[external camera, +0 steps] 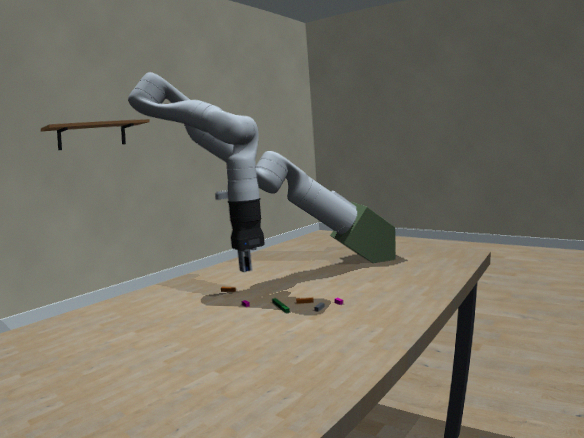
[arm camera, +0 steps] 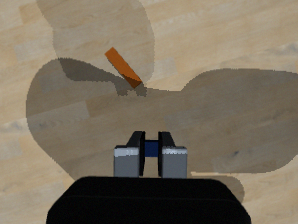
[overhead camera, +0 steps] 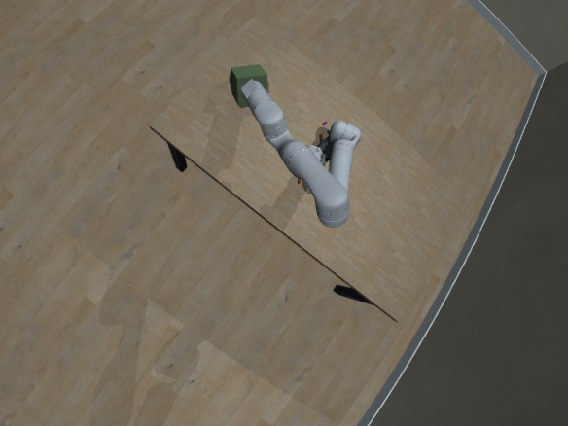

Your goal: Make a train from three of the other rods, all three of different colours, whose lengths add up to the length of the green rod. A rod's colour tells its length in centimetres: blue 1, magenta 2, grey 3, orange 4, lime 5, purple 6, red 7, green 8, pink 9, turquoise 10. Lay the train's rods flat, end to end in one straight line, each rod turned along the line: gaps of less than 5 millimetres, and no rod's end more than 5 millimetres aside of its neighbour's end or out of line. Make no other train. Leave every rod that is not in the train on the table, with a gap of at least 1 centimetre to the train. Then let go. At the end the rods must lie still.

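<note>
The grey rod lies 21 cm to the left of my hand, 8 cm below it and 4 cm ahead of it. The rest, counted from my hand: blue rod 1 cm below; then green rod 12 cm to the left, 8 cm below, 6 cm ahead.
</note>
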